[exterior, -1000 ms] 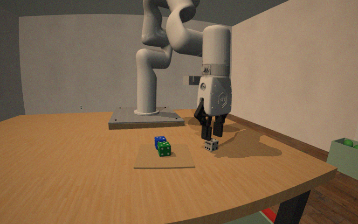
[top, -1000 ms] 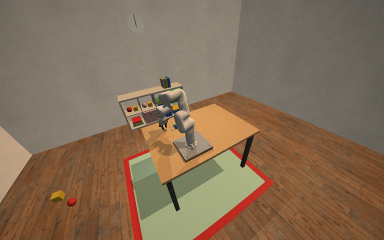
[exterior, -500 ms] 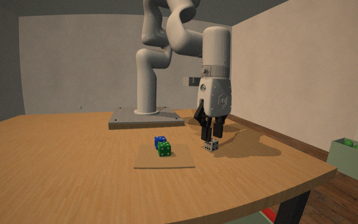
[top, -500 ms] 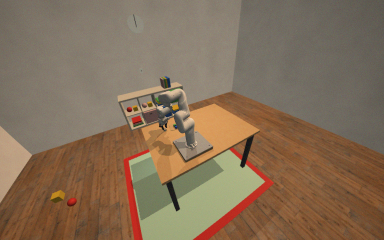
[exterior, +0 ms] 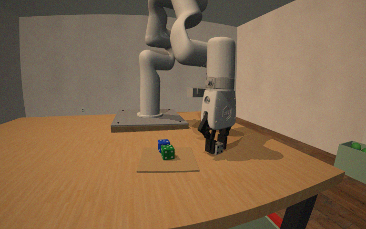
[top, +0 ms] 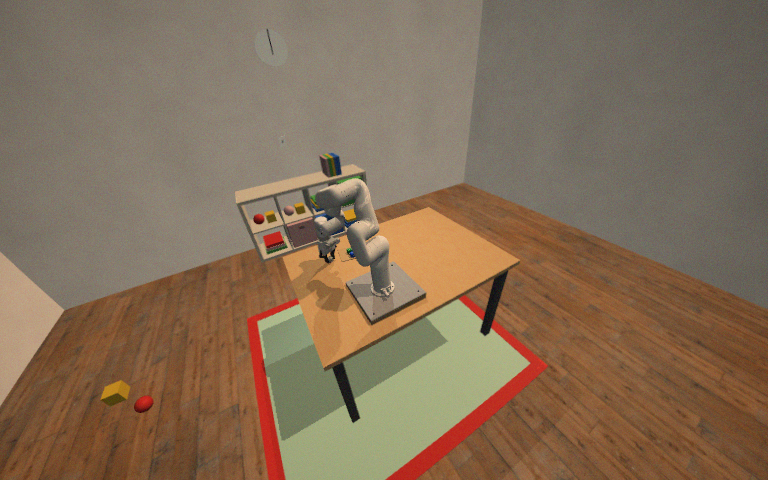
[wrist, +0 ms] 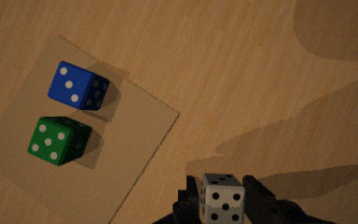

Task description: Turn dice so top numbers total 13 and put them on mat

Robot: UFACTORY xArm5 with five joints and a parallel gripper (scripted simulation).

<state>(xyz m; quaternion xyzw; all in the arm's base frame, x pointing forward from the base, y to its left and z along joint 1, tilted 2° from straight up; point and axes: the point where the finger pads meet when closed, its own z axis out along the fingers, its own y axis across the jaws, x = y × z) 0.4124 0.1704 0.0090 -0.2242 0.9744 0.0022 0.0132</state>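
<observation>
My hand is 10 mm above the white die. Round my hand: green die 140 mm to the right, 10 mm below, 10 mm ahead; then blue die 140 mm to the right, 30 mm behind, 10 mm below; then tan mat 140 mm to the right, 20 mm below, 10 mm ahead.
</observation>
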